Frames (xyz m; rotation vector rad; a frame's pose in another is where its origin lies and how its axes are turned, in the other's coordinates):
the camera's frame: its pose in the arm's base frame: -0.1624 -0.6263 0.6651 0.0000 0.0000 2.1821
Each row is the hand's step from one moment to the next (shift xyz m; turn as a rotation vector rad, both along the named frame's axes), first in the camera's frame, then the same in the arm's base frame.
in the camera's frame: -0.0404 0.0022 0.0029 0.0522 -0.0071 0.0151
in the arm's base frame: 0.0214 -0.0343 0.0029 -0.0241 0.0468 0.0151
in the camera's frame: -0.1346 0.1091 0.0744 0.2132 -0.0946 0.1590
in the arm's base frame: -0.0121 -0.1728 0.0744 -0.0449 0.2289 0.1590
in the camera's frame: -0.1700 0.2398 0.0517 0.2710 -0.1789 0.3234
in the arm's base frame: -0.0988 -0.2768 0.0517 -0.0090 0.3246 0.3234
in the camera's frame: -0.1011 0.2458 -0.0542 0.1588 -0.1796 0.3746
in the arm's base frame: -0.1433 -0.2239 -0.0542 0.0559 0.2331 0.3746
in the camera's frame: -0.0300 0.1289 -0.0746 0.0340 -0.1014 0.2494
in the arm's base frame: -0.0883 -0.0985 -0.0746 0.0635 0.0860 0.2494
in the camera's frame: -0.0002 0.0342 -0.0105 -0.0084 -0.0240 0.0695
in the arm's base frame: -0.0279 -0.0198 -0.0105 0.0245 0.0069 0.0695
